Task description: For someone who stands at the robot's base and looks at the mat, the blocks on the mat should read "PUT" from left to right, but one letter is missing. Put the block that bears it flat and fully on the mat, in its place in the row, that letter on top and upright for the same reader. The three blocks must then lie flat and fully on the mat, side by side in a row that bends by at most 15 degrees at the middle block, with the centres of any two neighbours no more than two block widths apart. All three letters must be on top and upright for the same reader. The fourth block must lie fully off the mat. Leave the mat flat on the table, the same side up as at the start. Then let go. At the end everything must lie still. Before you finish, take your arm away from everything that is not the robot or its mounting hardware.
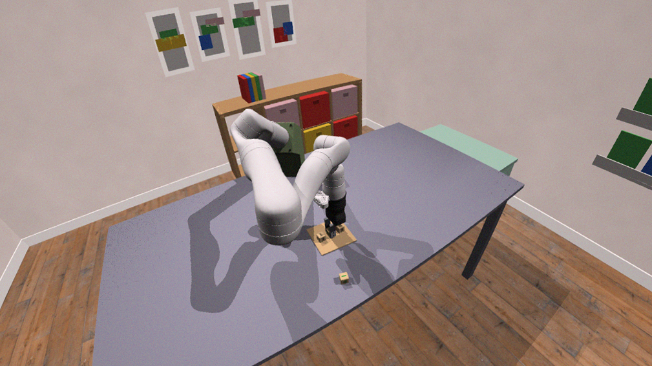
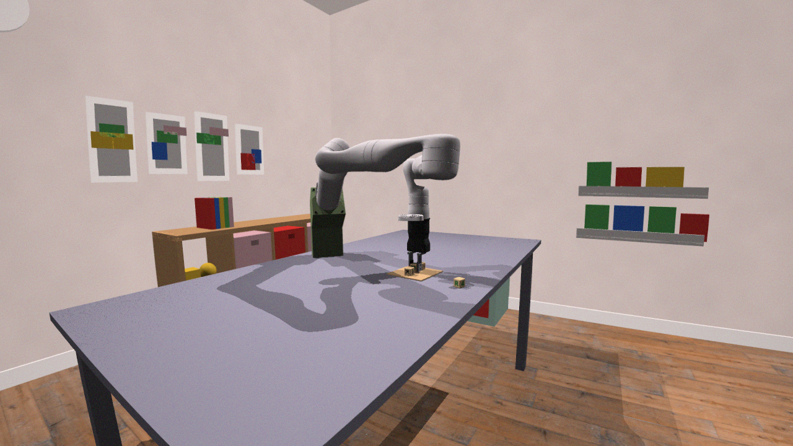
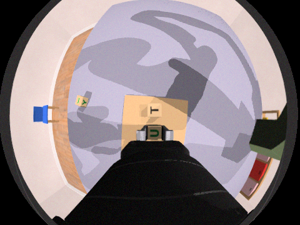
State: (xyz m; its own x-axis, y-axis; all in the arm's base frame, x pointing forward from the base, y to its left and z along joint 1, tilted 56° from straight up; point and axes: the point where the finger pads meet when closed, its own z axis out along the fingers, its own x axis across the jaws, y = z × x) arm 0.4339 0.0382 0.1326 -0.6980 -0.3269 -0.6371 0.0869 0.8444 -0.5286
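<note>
The tan mat is 2 cm below my hand. Also, from my hand: T block (4 cm to the right, 1 cm below).
</note>
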